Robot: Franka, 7 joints.
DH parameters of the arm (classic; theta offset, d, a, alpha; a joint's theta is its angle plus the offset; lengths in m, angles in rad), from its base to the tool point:
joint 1: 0 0.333 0 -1.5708
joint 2: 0 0 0 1.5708
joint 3: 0 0.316 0.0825 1.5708
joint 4: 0 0 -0.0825 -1.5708
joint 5: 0 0.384 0 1.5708
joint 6: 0 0 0.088 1.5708
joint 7: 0 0.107 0 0
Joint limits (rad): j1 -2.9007..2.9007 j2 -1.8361..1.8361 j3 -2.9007..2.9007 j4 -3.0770..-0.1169 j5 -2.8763..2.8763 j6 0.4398..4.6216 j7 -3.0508..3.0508
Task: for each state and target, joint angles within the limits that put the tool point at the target. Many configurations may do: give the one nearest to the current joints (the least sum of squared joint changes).
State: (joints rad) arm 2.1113 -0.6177 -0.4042 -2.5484 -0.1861 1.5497 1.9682
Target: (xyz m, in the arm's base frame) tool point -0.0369 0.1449 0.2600
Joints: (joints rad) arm 2.1602 -0.5557 -0.3876 -3.0324 -0.1278 1.3869 1.9682
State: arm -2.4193 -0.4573 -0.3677 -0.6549 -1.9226 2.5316 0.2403
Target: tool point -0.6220 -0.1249 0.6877
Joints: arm -2.5450 0.0992 -0.4620 -1.5281 -1.9681 2.6372 0.2403
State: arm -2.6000 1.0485 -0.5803 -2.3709 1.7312 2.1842 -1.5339
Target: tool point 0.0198 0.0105 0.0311
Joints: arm -2.6303 1.0268 -0.2466 -3.0018 1.6389 1.9984 -1.5339
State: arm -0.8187 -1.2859 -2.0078 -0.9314 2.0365 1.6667 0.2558
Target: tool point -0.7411 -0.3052 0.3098
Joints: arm -0.2183 -1.4209 -1.9903 -1.1015 2.0339 1.7922 0.2558
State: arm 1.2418 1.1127 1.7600 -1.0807 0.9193 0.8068 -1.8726
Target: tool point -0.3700 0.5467 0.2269
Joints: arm 1.4203 1.6955 1.2427 -1.0795 0.8300 0.9837 -1.8726
